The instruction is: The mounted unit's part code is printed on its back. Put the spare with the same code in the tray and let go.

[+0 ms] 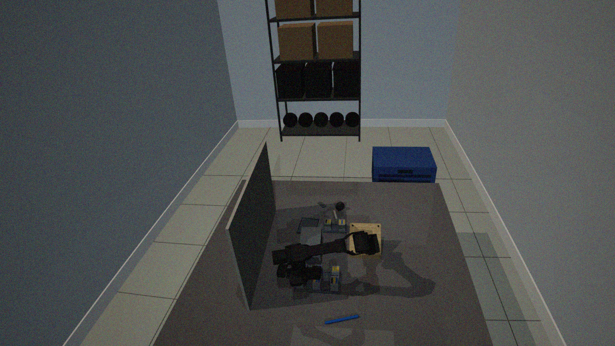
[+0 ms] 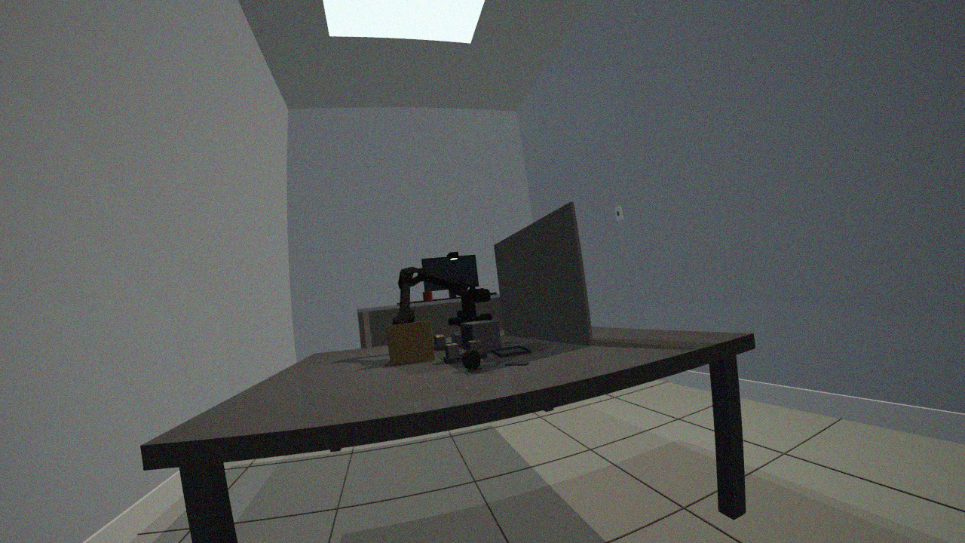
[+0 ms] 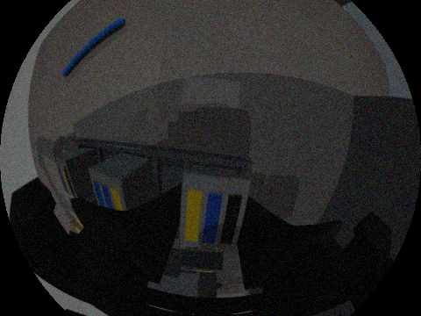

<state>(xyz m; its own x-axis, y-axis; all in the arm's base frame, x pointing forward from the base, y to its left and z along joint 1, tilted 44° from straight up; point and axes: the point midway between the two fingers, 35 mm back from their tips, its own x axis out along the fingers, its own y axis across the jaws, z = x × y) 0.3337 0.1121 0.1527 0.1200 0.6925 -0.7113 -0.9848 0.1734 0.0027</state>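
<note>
My gripper tip is now 3 cm past the dark flat tray, 42 cm to the left of it and 1 cm above it. From my gripper tip the other things lie so: grey mounted unit (5 cm behind, 20 cm to the right, 3 cm above); grey panel (19 cm ahead, 23 cm to the right, 21 cm above).
</note>
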